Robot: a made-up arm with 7 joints.
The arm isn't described. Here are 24 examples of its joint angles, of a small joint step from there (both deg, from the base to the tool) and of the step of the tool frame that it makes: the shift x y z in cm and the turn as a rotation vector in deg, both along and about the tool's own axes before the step.
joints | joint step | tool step
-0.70 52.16 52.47 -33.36 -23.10 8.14 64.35 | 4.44 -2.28 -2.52 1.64 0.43 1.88 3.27 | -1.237 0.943 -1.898 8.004 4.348 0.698
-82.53 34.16 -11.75 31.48 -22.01 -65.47 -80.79 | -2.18 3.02 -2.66 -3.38 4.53 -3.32 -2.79 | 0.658 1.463 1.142 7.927 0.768 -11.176
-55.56 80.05 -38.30 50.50 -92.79 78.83 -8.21 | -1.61 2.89 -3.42 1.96 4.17 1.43 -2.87 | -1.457 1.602 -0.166 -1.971 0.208 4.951
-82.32 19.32 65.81 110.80 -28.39 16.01 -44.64 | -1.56 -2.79 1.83 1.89 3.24 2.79 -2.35 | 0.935 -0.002 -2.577 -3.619 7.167 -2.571
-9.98 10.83 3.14 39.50 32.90 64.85 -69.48 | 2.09 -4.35 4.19 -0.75 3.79 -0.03 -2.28 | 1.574 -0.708 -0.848 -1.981 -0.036 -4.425
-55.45 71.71 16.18 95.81 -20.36 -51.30 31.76 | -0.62 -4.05 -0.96 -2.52 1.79 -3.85 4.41 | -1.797 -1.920 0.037 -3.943 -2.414 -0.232
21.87 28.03 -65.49 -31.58 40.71 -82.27 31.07 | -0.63 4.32 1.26 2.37 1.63 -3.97 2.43 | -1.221 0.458 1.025 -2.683 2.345 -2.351
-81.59 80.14 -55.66 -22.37 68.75 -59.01 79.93 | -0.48 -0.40 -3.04 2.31 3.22 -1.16 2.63 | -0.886 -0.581 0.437 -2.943 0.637 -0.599
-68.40 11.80 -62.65 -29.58 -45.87 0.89 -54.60 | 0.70 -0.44 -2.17 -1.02 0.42 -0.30 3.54 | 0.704 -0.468 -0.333 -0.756 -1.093 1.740
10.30 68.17 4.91 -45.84 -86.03 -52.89 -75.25 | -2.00 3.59 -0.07 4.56 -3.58 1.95 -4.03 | -0.906 1.270 -0.093 -2.731 3.067 -2.165
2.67 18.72 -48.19 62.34 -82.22 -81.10 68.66 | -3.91 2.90 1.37 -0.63 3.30 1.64 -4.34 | 0.516 -2.801 0.865 -3.068 -1.785 -8.432
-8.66 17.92 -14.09 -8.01 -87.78 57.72 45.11 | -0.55 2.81 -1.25 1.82 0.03 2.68 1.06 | 0.132 0.949 -0.196 2.900 3.211 4.386
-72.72 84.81 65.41 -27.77 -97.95 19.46 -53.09 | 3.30 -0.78 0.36 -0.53 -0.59 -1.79 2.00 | -0.250 -0.160 -0.573 -1.557 -0.628 2.641
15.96 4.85 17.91 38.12 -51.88 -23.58 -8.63 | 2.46 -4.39 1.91 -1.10 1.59 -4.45 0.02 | -1.721 0.486 -0.935 -1.062 -2.941 2.907
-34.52 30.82 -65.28 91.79 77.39 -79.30 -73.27 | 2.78 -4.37 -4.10 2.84 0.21 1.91 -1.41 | 0.919 2.311 0.914 1.971 -0.201 -6.587
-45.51 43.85 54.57 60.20 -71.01 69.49 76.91 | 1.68 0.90 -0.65 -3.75 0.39 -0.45 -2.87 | -0.507 0.768 0.554 -1.264 -4.326 -1.631
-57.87 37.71 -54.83 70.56 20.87 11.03 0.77 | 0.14 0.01 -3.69 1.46 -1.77 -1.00 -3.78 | -0.008 -0.662 -0.192 2.031 0.043 -5.178
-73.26 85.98 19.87 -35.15 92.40 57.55 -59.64 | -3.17 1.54 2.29 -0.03 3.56 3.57 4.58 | -0.048 1.581 -1.120 -4.756 6.265 11.657
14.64 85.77 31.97 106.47 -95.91 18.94 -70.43 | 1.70 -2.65 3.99 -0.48 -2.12 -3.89 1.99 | -0.879 0.879 -0.643 0.037 -4.576 2.571
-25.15 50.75 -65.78 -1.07 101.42 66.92 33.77 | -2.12 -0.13 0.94 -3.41 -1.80 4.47 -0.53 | 1.471 -0.011 -1.003 1.002 8.068 0.670
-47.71 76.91 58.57 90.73 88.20 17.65 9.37 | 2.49 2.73 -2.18 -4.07 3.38 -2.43 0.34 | 0.588 2.590 -1.031 5.774 -1.060 8.070
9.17 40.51 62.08 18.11 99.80 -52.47 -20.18 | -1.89 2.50 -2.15 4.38 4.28 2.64 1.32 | 0.883 0.143 -0.566 1.521 1.645 -2.835
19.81 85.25 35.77 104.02 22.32 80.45 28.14 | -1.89 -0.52 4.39 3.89 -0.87 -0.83 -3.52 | -0.526 -1.559 -0.362 2.964 0.374 -10.616
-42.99 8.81 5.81 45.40 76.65 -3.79 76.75 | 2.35 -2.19 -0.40 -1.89 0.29 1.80 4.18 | -1.237 0.263 0.719 0.348 1.197 3.290
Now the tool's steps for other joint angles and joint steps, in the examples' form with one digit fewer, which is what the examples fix.
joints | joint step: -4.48 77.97 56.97 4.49 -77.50 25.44 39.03 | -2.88 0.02 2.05 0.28 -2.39 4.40 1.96
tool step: -0.15 -0.05 0.76 -2.85 2.28 0.54
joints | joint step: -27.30 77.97 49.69 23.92 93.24 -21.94 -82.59 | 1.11 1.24 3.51 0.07 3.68 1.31 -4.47
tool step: -0.12 -0.28 -1.54 -3.79 3.95 -5.51
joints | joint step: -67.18 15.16 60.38 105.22 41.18 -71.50 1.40 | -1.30 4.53 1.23 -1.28 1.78 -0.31 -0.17
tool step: 1.36 2.21 1.61 4.23 -4.29 0.96
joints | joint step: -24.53 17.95 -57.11 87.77 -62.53 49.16 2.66 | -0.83 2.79 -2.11 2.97 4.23 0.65 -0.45
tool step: -0.21 2.89 -0.02 0.10 1.20 7.81
